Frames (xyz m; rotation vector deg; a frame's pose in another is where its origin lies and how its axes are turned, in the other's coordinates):
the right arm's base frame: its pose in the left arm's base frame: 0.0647 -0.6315 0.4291 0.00 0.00 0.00
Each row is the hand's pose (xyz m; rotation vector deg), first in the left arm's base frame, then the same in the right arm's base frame.
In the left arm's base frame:
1: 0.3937 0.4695 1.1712 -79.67 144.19 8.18
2: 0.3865 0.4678 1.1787 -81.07 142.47 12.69
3: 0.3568 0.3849 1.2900 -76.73 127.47 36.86
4: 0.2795 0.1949 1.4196 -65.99 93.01 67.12
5: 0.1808 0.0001 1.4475 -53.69 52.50 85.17
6: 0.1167 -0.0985 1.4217 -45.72 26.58 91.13
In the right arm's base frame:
1: 0.3290 1.1010 0.7421 -79.67 144.19 8.18
2: 0.3218 1.0993 0.7496 -81.07 142.47 12.69
3: 0.2921 1.0164 0.8609 -76.73 127.47 36.86
4: 0.2148 0.8264 0.9905 -65.99 93.01 67.12
5: 0.1161 0.6316 1.0184 -53.69 52.50 85.17
6: 0.0520 0.5330 0.9926 -45.72 26.58 91.13

